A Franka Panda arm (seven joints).
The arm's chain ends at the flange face. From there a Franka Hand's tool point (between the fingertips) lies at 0.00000 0.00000 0.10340 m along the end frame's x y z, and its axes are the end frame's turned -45 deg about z.
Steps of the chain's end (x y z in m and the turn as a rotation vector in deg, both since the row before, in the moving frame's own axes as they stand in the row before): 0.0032 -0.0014 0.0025 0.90 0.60 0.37; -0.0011 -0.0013 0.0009 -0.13 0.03 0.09; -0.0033 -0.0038 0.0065 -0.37 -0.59 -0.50; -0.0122 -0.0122 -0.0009 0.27 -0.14 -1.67; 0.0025 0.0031 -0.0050 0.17 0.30 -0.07; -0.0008 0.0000 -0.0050 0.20 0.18 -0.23; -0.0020 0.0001 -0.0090 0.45 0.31 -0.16; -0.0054 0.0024 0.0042 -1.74 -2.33 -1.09; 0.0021 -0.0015 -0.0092 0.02 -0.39 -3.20
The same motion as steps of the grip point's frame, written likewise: 0.0052 0.0009 0.0025 0.21 1.06 0.37; 0.0000 -0.0015 0.0009 -0.11 -0.07 0.09; -0.0009 -0.0053 0.0065 0.16 -0.68 -0.50; 0.0002 -0.0178 -0.0009 0.29 0.09 -1.67; 0.0002 0.0041 -0.0050 -0.09 0.33 -0.07; -0.0001 -0.0006 -0.0050 0.01 0.27 -0.23; -0.0005 -0.0015 -0.0090 0.10 0.54 -0.16; -0.0107 -0.0028 0.0041 0.42 -2.88 -1.09; 0.0021 -0.0001 -0.0092 0.29 -0.26 -3.20
